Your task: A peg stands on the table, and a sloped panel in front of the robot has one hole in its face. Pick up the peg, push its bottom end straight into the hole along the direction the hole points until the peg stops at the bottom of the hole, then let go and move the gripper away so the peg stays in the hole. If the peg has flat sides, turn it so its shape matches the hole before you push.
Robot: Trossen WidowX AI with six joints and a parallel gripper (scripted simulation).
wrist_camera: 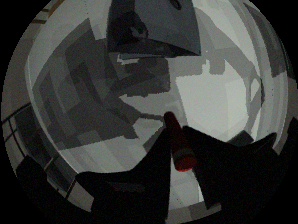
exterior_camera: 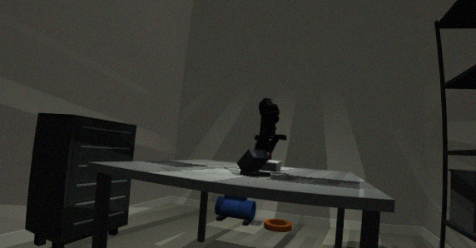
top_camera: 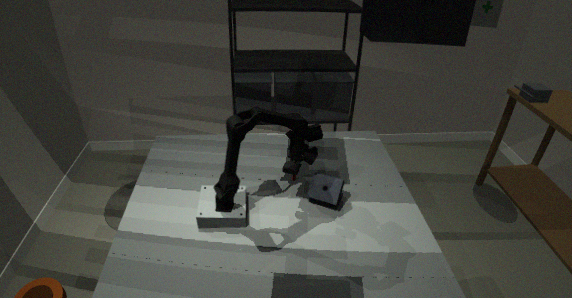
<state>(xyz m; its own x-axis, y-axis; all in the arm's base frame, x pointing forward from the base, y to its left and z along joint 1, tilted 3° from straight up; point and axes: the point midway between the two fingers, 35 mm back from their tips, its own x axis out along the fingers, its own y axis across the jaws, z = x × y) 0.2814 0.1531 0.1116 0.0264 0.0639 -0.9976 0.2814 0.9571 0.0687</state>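
Now: the sloped panel 140 mm ahead of my gripper tip, 50 mm to the right of it and 50 mm below it. The rest, counted from my gripper tip: red round peg 20 mm above.
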